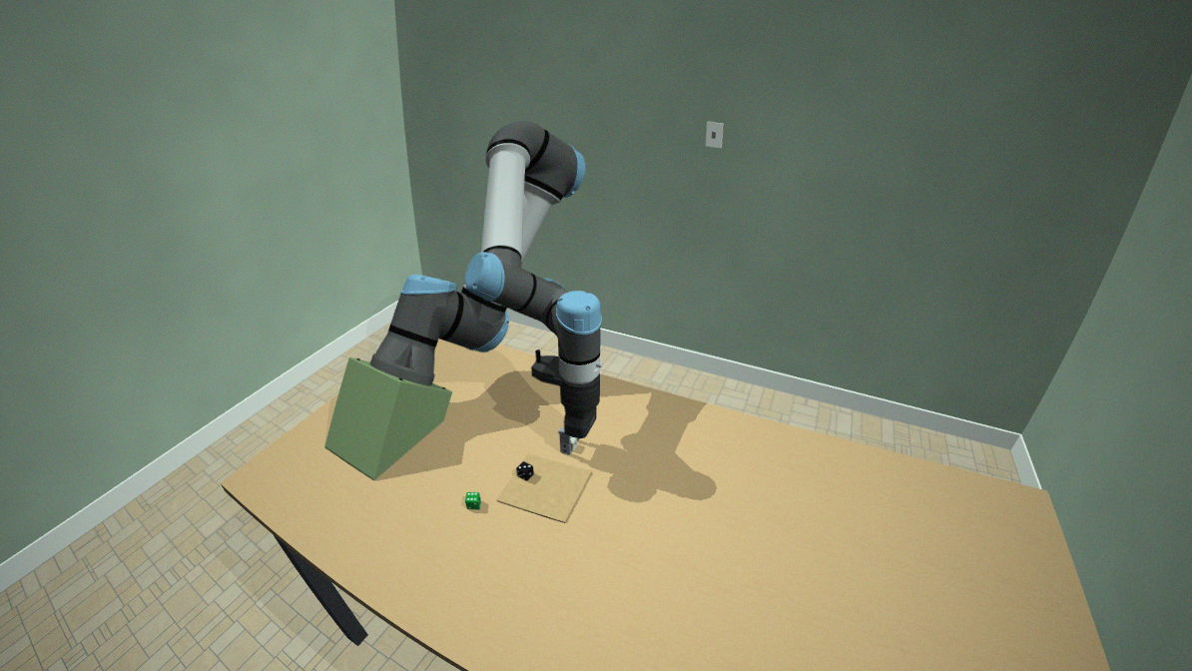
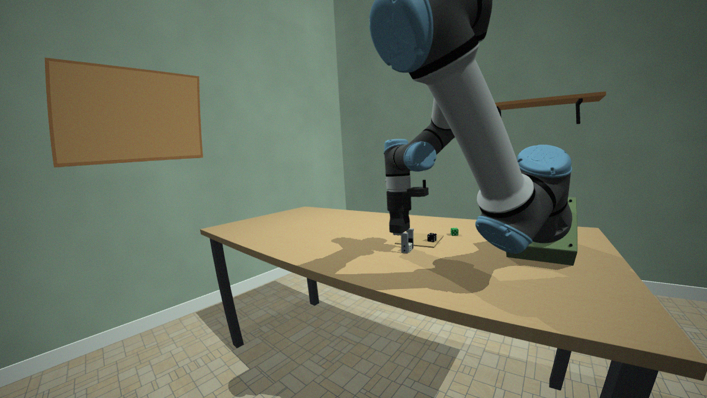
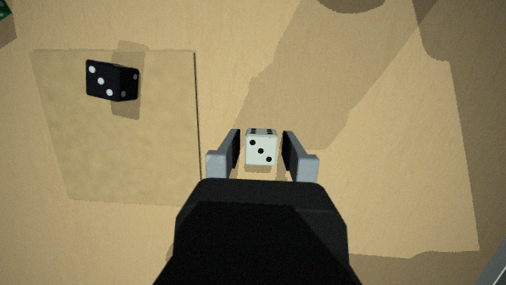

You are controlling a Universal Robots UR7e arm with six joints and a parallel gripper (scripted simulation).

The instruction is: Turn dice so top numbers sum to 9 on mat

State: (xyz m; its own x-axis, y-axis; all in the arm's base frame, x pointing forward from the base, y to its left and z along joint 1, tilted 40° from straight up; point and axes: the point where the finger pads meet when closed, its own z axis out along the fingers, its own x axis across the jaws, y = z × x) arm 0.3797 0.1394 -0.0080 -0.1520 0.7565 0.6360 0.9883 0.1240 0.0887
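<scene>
My gripper is now 1 cm above the white die. Also, from my hand: green die (24 cm to the right, 7 cm behind, 1 cm below); black die (12 cm to the right, 3 cm behind); tan mat (12 cm to the right, 2 cm below, 2 cm ahead).
</scene>
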